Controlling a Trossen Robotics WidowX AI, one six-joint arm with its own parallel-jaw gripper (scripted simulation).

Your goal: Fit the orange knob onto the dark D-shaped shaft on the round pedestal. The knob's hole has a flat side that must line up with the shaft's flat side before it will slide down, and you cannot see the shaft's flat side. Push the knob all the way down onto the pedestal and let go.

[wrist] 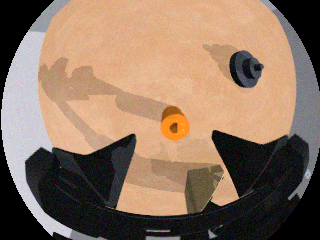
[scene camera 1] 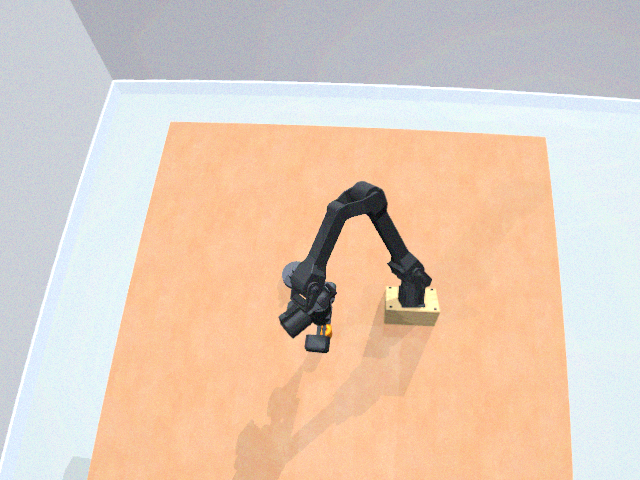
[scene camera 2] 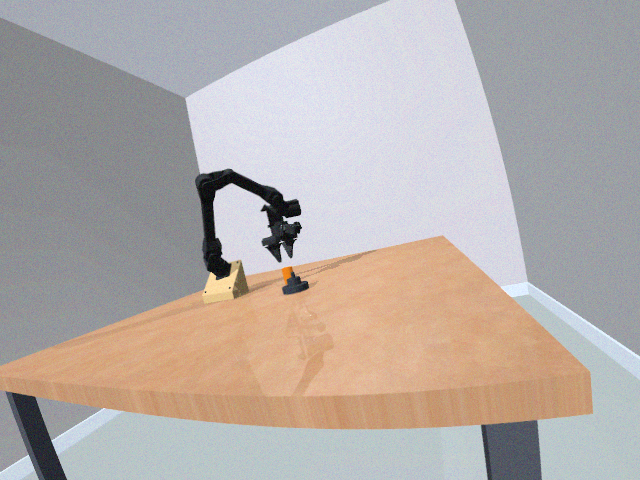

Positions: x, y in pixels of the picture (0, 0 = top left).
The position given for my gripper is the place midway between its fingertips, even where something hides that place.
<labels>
my gripper: wrist 175, 136; scene camera 1 322, 326; scene camera 2 286, 260
</labels>
